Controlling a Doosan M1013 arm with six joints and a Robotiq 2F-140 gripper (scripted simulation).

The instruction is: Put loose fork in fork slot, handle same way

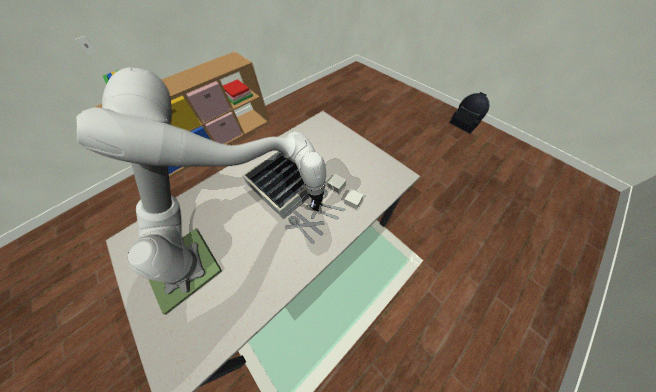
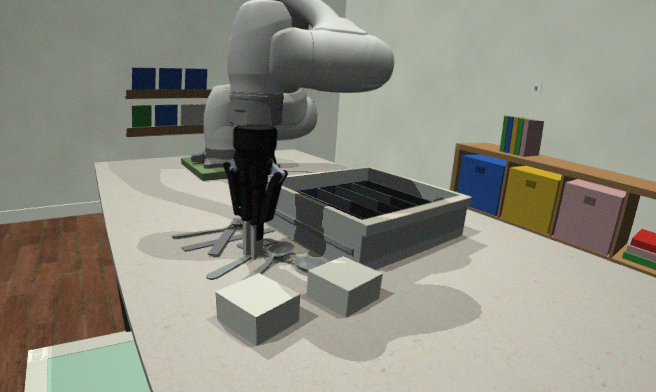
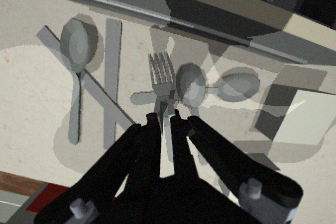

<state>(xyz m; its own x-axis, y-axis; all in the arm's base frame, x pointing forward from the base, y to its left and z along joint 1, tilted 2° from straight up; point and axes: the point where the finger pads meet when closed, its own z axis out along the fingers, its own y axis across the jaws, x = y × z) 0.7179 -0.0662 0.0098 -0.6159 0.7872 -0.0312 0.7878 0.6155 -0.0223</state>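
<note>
The cutlery tray is 27 cm to the left of my hand, 8 cm behind it and 2 cm above it.
</note>
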